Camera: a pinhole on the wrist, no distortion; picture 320 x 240 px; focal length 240.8 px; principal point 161.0 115.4 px. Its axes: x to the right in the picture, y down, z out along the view. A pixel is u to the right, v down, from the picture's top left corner.
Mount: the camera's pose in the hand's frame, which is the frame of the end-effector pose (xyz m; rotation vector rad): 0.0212 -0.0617 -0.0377 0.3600 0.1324 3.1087
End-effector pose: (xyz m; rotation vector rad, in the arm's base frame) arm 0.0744 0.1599 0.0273 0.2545 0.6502 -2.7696
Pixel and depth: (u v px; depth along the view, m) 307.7 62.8 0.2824
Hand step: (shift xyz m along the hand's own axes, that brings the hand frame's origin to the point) -0.0818 0.0264 0.2702
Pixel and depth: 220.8 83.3 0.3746
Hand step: 0.0162 0.0208 0.3426
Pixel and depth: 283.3 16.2 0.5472
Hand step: -0.1244 0.2135 0.5372
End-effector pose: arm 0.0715 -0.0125 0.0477 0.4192 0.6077 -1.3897
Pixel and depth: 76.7 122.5 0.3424
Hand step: 0.2161 -0.0457 0.2680
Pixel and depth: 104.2 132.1 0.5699
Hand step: 0.2823 -0.0564 0.4879
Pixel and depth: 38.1 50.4 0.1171
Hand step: 0.1061 -0.0216 0.0596
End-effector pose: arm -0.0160 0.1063 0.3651 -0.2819 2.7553 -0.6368
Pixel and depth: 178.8 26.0 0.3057
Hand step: 0.0690 0.0771 0.2543
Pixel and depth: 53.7 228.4 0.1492
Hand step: 0.1201 -0.1204 0.0978
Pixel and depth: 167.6 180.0 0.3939
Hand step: 0.1008 -0.1342 0.3558
